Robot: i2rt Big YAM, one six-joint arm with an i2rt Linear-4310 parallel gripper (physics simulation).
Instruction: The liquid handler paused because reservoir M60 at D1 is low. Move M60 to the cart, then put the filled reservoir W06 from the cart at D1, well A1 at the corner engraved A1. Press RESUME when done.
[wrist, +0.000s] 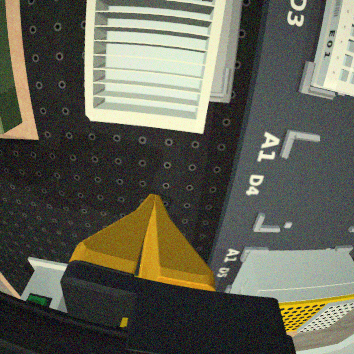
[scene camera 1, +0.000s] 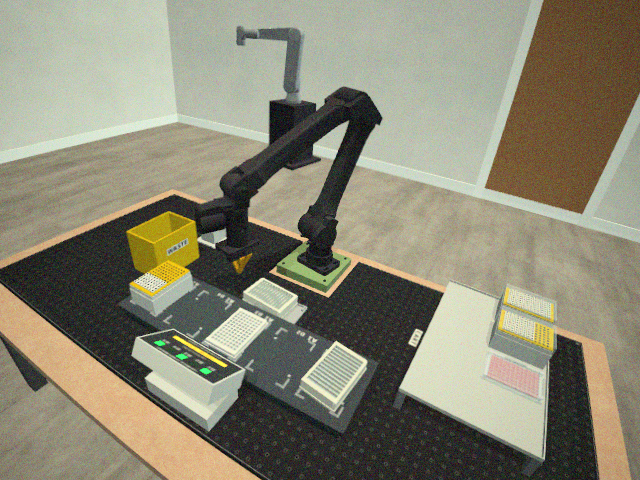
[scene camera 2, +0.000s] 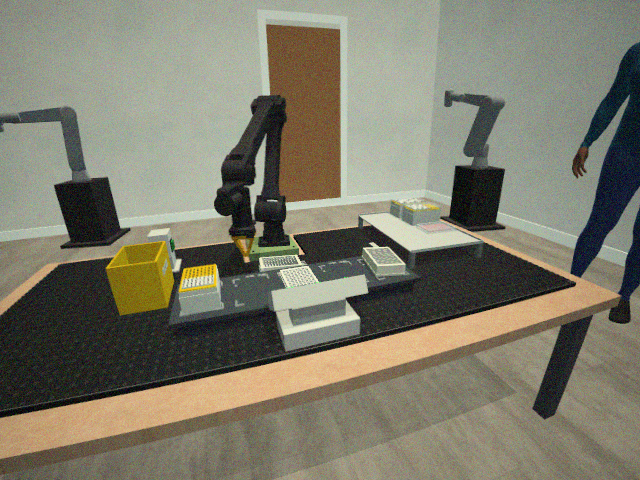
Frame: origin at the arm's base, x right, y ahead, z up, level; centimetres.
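Seen in the pictures: gripper, between the fingertips: [wrist: 152, 201] [scene camera 1: 238, 272] [scene camera 2: 246, 256]; arm's base, origin of its link: [scene camera 1: 318, 263] [scene camera 2: 274, 242].
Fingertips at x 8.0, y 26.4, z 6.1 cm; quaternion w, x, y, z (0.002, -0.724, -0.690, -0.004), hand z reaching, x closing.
Note:
Pixels of each thing's top centre, then the offset from my fingertips to it. "spot": a spot on its surface instead. Level surfaces: height alone.
- pale slotted reservoir, centre of its top: [wrist: 149, 28] [scene camera 1: 270, 293] [scene camera 2: 279, 260] dx -9.8, dy -2.6, dz -3.2 cm
- grey holder, centre of its top: [scene camera 1: 275, 306] dx -12.2, dy -2.1, dz -6.4 cm
- white cart, centre of its top: [scene camera 1: 486, 347] [scene camera 2: 413, 225] dx -62.9, dy -21.6, dz -1.2 cm
- deck, height of its surface: dz -3.0 cm
- white plate, centre of its top: [scene camera 1: 237, 329] [scene camera 2: 299, 277] dx -14.9, dy +13.5, dz -1.5 cm
- tip rack, centre of its top: [wrist: 304, 322] [scene camera 2: 198, 275] [scene camera 1: 160, 275] dx +9.5, dy +17.8, dz +3.5 cm
- yellow waste bin, centre of its top: [scene camera 2: 138, 253] [scene camera 1: 161, 226] dx +28.0, dy +6.0, dz +5.7 cm
- pink plate, centre of its top: [scene camera 1: 514, 373] [scene camera 2: 436, 225] dx -70.2, dy -17.0, dz -0.3 cm
- status panel, a spot on its surface: [scene camera 1: 180, 356] spot: dx -17.6, dy +29.5, dz +5.2 cm
My gripper [scene camera 1: 239, 271] [scene camera 2: 246, 258] [wrist: 152, 201] is shut and empty, above the mat between the waste bin and the arm's base. A pale slotted reservoir [scene camera 1: 271, 296] [scene camera 2: 279, 262] [wrist: 151, 65], probably M60, sits partly off a grey holder [scene camera 1: 298, 313] [wrist: 220, 89] beside the deck, ahead of the fingertips. Another reservoir [scene camera 1: 334, 373] [scene camera 2: 383, 259], probably W06, sits at D1, the deck's right end. Neither label is legible, and W06's A1 corner cannot be told. The white cart [scene camera 1: 449, 356] [scene camera 2: 400, 230] stands at the right. A small white device [scene camera 1: 215, 236] [scene camera 2: 161, 242] shows green; RESUME is not readable.
The deck [scene camera 1: 268, 345] [wrist: 310, 185] also carries a white plate [scene camera 1: 237, 330] [scene camera 2: 298, 276] and a tip rack [scene camera 1: 161, 284] [scene camera 2: 200, 289]. A yellow waste bin [scene camera 1: 147, 250] [scene camera 2: 139, 284] stands left. Tip boxes [scene camera 1: 522, 343] and a pink plate [scene camera 1: 514, 376] are on the cart. A status panel [scene camera 1: 180, 356] stands in front.

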